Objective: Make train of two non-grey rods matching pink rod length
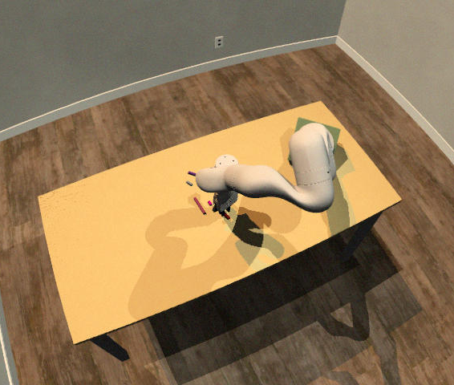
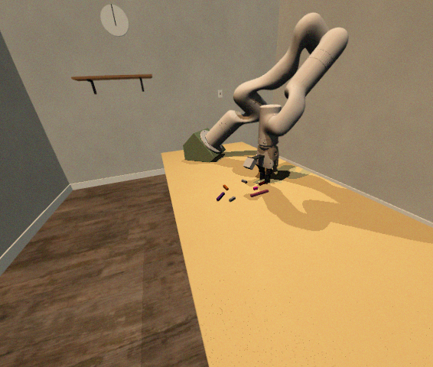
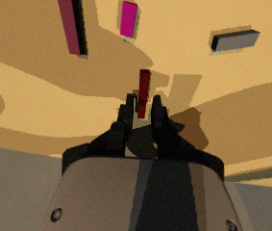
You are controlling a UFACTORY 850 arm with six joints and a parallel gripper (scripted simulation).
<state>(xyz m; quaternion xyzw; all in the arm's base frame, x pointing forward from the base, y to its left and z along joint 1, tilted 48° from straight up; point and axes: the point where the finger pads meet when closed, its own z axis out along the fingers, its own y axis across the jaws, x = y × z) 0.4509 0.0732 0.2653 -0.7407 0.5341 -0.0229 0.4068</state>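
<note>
Now: hand 3 cm above the red rod. The rest, counted from my hand: magenta rod (6 cm to the right, 5 cm ahead, 3 cm below); then orange rod (19 cm to the right, 3 cm below, 2 cm ahead); then pink rod (10 cm ahead, 6 cm to the right, 3 cm below).
</note>
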